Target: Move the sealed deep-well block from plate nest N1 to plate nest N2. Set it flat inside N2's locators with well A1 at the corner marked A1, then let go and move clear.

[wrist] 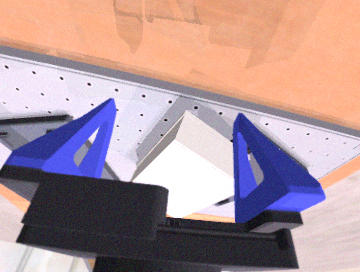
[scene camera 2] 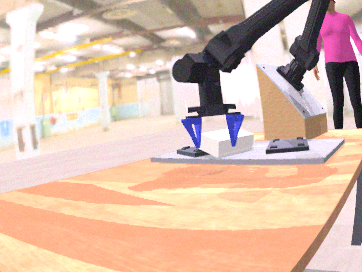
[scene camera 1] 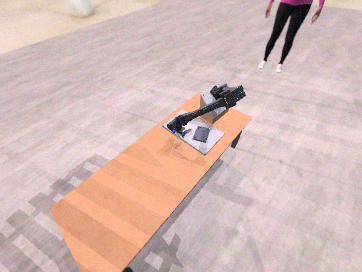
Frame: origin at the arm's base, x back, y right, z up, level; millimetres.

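Seen in the pictures: gripper, between the fingertips: [wrist: 176,111] [scene camera 2: 215,147] [scene camera 1: 178,135]; arm's base, origin of its link: [scene camera 2: 289,79] [scene camera 1: 215,93].
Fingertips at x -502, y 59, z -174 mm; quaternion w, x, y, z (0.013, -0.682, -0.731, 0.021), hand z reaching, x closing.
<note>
Pixels of each thing's top centre, then the offset from my fingertips to it. Level surfaces: height alone.
- white sealed block, centre of its top: [wrist: 179,199] [scene camera 2: 226,129] dz +31, dx +96, dy +21 mm
- light perforated board, centre of its top: [wrist: 136,169] [scene camera 2: 256,148] [scene camera 1: 192,129] dz -28, dx +152, dy -39 mm
- wooden table, height of its surface: dz -42 mm
The white sealed block [scene camera 2: 227,143] [wrist: 185,175] lies askew beside a dark nest [scene camera 2: 189,151] at the left of the board in the scene camera 2 view, partly overlapping it; whether it rests on the nest's edge is hidden. My gripper [scene camera 1: 180,133] [scene camera 2: 216,146] [wrist: 176,111] is open and points down, with its blue fingers low on either side of the block. In the wrist view the right finger is close to the block and the left one stands apart from it. The other dark nest [scene camera 1: 201,133] [scene camera 2: 287,145] [wrist: 37,132] holds no block. Nest labels and the A1 mark are unreadable.
Both nests sit on a light perforated board [scene camera 1: 214,142] [scene camera 2: 240,158] [wrist: 145,107] on the wooden table [scene camera 1: 135,185] [scene camera 2: 150,210]. A wooden wedge with a sloped plate [scene camera 2: 282,116] carries the arm's base behind the board. A person [scene camera 1: 290,25] [scene camera 2: 342,45] stands beyond the table.
</note>
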